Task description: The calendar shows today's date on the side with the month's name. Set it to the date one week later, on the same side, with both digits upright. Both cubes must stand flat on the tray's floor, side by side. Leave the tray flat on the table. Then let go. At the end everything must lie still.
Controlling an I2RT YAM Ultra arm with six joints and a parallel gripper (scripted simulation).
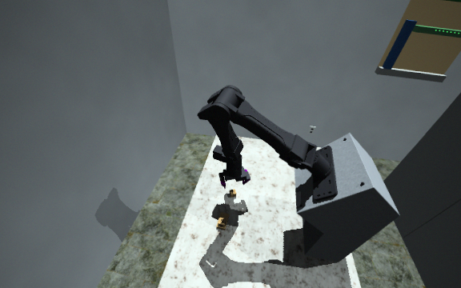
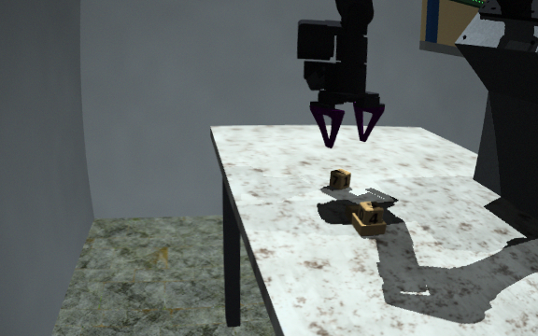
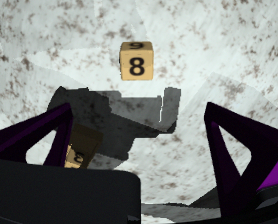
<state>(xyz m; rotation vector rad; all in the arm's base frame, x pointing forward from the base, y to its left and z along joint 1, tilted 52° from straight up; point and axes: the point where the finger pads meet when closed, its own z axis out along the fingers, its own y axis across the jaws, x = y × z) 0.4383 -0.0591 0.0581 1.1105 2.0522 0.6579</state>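
My gripper is now 8 cm above the wooden digit cube.
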